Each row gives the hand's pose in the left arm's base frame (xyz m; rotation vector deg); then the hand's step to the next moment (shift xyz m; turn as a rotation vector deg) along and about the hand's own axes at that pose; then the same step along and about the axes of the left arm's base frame.
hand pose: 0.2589 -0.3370 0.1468 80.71 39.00 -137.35
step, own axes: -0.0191 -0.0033 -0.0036 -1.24 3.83 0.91
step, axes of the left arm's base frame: 0.0104 0.0047 0.0160 1.69 -3.73 0.48
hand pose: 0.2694 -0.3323 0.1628 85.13 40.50 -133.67
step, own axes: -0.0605 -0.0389 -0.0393 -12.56 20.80 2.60
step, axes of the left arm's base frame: 0.0371 0.0527 0.0506 13.46 -19.13 7.07
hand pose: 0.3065 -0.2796 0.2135 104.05 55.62 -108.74
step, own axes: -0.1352 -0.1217 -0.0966 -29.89 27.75 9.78
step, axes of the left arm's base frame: 0.0075 0.1229 0.1651 14.95 -32.53 21.85
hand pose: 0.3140 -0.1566 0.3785 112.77 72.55 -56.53
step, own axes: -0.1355 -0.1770 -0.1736 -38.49 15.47 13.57
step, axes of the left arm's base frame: -0.1541 0.1374 0.1929 0.24 -35.15 25.87
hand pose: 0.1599 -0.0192 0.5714 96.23 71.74 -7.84
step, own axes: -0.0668 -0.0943 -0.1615 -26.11 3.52 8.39
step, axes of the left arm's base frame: -0.1741 0.0739 0.0604 -5.58 -23.45 13.54
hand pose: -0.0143 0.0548 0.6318 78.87 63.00 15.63
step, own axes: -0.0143 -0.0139 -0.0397 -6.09 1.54 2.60
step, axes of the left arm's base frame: -0.0429 0.0116 0.0017 -0.52 -5.70 3.67
